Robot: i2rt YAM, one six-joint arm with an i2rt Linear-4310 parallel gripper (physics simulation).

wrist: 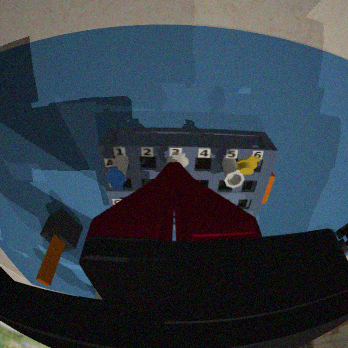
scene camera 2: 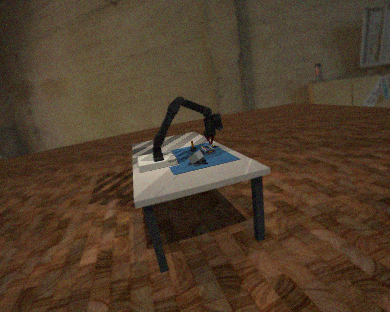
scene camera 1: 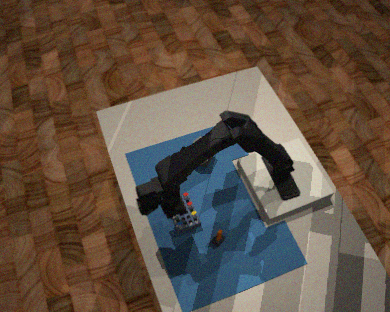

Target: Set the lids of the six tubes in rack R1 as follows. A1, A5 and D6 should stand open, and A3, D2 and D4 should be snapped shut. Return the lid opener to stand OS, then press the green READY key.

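Frame: origin at the arm's base, x back, y right, z up, level; metres.
Seen in the pictures: gripper, fingertip midpoint: (wrist: 173, 171) (scene camera 2: 211, 144) (scene camera 1: 172, 214); arm's base, origin of the base link: (scene camera 2: 158, 157) (scene camera 1: 280, 175).
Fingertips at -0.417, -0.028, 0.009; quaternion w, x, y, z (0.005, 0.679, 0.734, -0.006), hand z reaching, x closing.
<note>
Offsets run from my fingertips to a thing's middle, as dx, dy, dz. "pt": to the spot under its first point. Level surfaces: height alone.
Rack R1 {+0.034, +0.017, -0.026} (scene camera 1: 188, 228) (scene camera 2: 209, 149) (wrist: 220, 139) stands on the blue mat. In the wrist view, a blue lid {+0.013, -0.037, -0.007} (wrist: 116, 177) hangs open beside A1. A whitish top {pt -0.007, +0.002, -0.001} (wrist: 178, 159) at A3 is partly behind my fingertips. At A5, a grey round piece {pt +0.004, +0.038, -0.017} (wrist: 230, 164), a white ring {pt +0.013, +0.042, -0.013} (wrist: 234, 179) and a yellow piece {pt -0.008, +0.043, +0.001} (wrist: 247, 165) sit close together. Row D is hidden there; red and yellow lids show in scene camera 1, their states unclear. My gripper (scene camera 2: 211, 142) (wrist: 173, 171) is shut and empty above A3. The orange lid opener {+0.123, -0.121, -0.009} (scene camera 1: 219, 235) (wrist: 50, 262) stands in dark stand OS {+0.123, -0.121, -0.039} (scene camera 1: 216, 243) (wrist: 62, 230).
A grey wedge-shaped block {+0.175, +0.223, -0.013} (scene camera 2: 197, 157) stands on the mat {dz -0.055} (scene camera 1: 280, 255); no green key can be made out. The arm's pale base plate (scene camera 1: 312, 187) lies beside the mat. An orange strip {pt +0.035, +0.083, -0.031} (wrist: 268, 189) shows beside the rack's column 6 side.
</note>
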